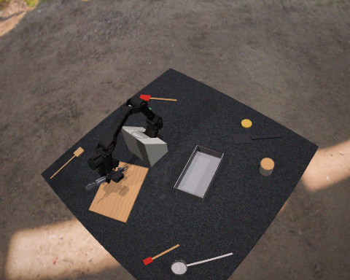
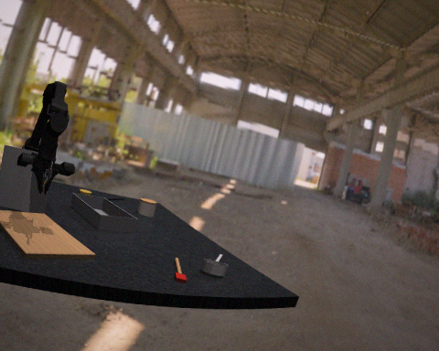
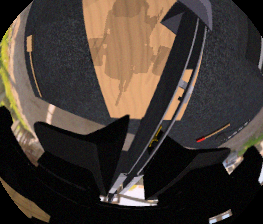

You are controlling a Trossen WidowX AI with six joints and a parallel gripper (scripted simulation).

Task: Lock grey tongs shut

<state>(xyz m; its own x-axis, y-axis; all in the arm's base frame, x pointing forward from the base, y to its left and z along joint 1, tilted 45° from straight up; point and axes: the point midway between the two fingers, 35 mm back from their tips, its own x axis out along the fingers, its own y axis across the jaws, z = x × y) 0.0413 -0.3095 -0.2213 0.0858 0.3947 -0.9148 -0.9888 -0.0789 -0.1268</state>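
Right now the thin grey arm is 5 cm above my gripper tip and 1 cm to the right of it. The rest, counted from my gripper tip: green-handled tool: 58 cm to the left, 36 cm behind, 13 cm below; then grey roasting tin: 39 cm to the left, 31 cm ahead, 11 cm below; then wooden board: 13 cm below, 4 cm to the left.
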